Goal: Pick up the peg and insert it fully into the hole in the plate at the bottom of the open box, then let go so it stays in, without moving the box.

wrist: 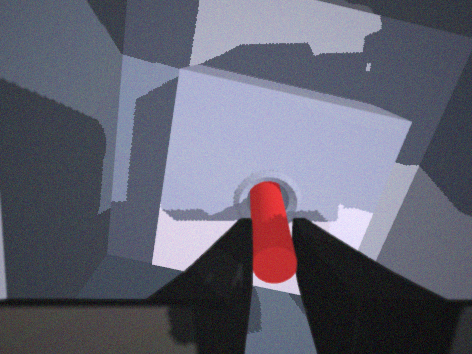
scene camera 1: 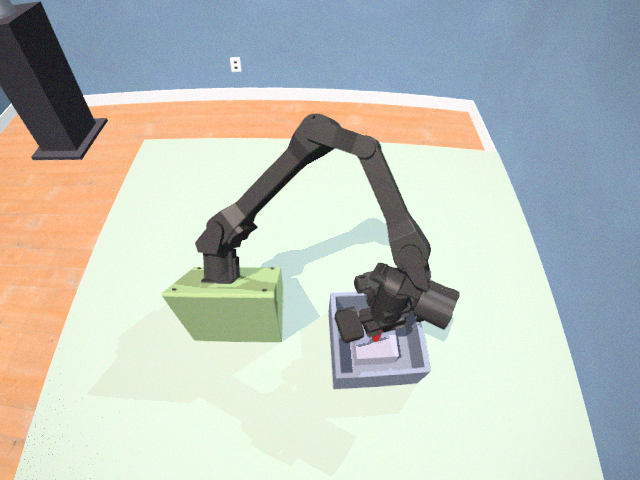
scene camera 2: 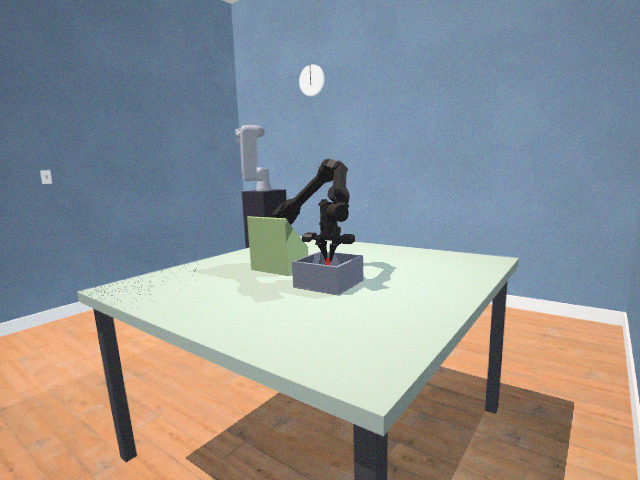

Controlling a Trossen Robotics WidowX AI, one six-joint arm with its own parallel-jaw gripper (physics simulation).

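Observation:
The red peg is held between the fingers of my gripper, which is shut on it and points down into the open box. In the wrist view the peg's far end overlaps the round hole in the pale plate, with dark hole showing on its right. The peg looks slightly slanted there. Whether its tip is above the hole or a little inside cannot be told. The box wall hides the plate in scene camera 2.
The box walls surround the plate and the fingers closely. A green block carries the arm's base, to the left of the box in scene camera 1. Both stand on the pale green table.

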